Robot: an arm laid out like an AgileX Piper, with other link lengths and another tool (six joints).
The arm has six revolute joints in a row. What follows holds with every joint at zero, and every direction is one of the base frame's.
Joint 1 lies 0.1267 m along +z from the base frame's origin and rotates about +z.
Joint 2 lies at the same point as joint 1 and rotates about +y.
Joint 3 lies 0.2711 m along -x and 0.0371 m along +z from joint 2 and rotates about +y.
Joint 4 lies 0.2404 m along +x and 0.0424 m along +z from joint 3 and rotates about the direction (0.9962, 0, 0.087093).
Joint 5 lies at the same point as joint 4 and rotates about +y.
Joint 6 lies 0.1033 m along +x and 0.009 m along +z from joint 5 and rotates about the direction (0.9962, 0, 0.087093).
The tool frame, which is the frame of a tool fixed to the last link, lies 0.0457 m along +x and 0.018 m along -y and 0.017 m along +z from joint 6; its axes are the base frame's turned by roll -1.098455, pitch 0.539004 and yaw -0.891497 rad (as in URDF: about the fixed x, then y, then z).
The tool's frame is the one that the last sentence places.
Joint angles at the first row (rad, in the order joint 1, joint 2, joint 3, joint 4, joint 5, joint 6):
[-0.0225 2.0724 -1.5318 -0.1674 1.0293 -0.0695]
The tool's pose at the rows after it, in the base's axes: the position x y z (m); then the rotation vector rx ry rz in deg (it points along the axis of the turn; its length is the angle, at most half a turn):
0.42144, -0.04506, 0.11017, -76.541, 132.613, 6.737
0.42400, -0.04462, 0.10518, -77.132, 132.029, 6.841
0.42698, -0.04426, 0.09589, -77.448, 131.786, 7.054
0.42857, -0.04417, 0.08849, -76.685, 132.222, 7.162
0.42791, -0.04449, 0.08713, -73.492, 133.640, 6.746
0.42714, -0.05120, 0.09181, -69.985, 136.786, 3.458
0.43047, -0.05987, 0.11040, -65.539, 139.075, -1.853
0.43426, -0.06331, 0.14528, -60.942, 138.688, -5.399
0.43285, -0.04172, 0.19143, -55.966, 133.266, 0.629
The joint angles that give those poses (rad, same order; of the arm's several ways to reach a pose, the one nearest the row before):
[-0.0226 2.0827 -1.5318 -0.1570 1.0133 -0.0780]
[-0.0225 2.0956 -1.5318 -0.1561 0.9952 -0.0861]
[-0.0225 2.1189 -1.5318 -0.1558 0.9712 -0.0885]
[-0.0226 2.1381 -1.5336 -0.1548 0.9577 -0.0765]
[-0.0225 2.1426 -1.5365 -0.1516 0.9607 -0.0335]
[-0.0225 2.1457 -1.5579 -0.1955 0.9954 0.0496]
[-0.0226 2.1368 -1.6121 -0.2494 1.0552 0.1411]
[-0.0226 2.0992 -1.6875 -0.2602 1.1316 0.1884]
[-0.0124 2.0164 -1.7538 -0.1221 1.1982 0.1585]

